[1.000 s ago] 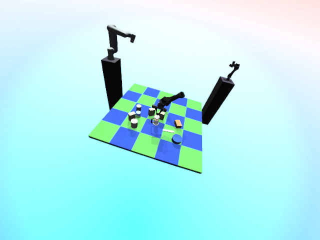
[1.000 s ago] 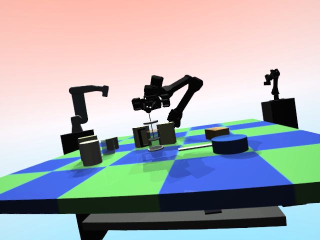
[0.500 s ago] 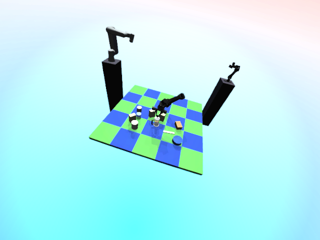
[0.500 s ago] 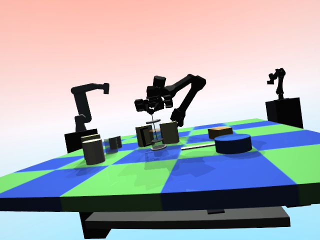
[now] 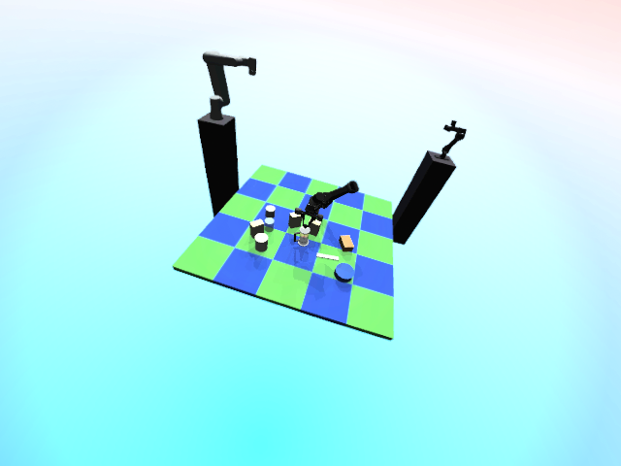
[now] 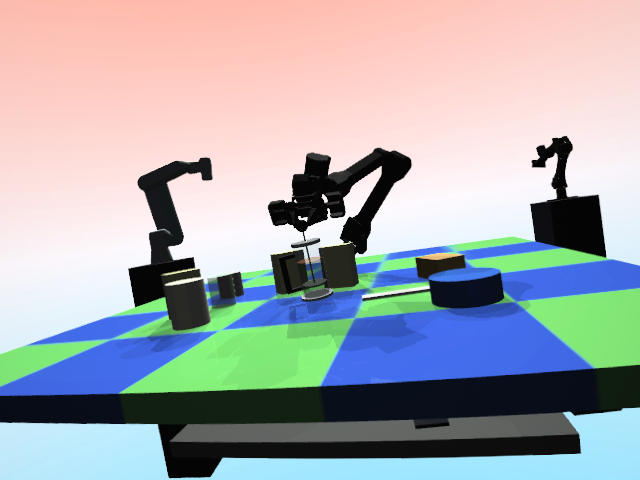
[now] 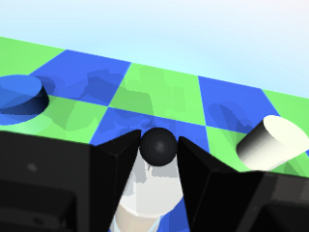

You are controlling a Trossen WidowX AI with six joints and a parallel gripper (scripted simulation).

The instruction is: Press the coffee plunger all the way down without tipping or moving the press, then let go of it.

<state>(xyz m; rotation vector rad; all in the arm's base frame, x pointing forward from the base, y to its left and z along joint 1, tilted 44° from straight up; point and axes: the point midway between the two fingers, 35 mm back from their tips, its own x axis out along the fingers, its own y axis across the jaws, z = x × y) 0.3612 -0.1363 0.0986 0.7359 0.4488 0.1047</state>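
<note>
Right now the coffee press is 1 cm behind my gripper tip, 1 cm to the right of it and 9 cm below it. Also, from my gripper tip: orange block: 9 cm behind, 30 cm to the left, 15 cm below; then blue disc: 17 cm ahead, 30 cm to the left, 15 cm below; then white stick: 5 cm ahead, 19 cm to the left, 17 cm below.
</note>
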